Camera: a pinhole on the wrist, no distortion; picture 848 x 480 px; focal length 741.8 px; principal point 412.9 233.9 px. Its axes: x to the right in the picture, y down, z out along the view. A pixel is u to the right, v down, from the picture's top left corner.
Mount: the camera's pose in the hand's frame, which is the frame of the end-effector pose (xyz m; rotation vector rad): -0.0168 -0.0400 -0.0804 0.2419 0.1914 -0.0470
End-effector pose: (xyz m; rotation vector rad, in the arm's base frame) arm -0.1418 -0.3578 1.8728 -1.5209 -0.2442 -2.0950
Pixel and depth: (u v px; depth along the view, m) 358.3 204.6 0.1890
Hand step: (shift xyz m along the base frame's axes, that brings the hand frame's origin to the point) 0.0345 0.1213 0.0533
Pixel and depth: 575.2 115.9 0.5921
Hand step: 0.1703 0.3602 0.3925
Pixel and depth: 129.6 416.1 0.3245
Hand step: 0.2208 0.1753 0.0328
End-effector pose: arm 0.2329 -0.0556 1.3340 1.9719 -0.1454 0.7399
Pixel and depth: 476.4 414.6 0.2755
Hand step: 0.1506 -0.1279 -0.0617
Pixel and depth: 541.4 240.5 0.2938
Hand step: 0.1970 -0.0860 -0.0982
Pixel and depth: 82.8 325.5 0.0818
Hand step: -0.0071 0.0116 -0.0603
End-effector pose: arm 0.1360 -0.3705 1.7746 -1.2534 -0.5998 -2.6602
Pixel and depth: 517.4 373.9 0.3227
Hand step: 0.0888 0.1542 0.1851
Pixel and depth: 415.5 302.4 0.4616
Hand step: 0.1831 0.2554 0.2342
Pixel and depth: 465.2 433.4 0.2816
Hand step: 0.0946 0.1175 0.1507
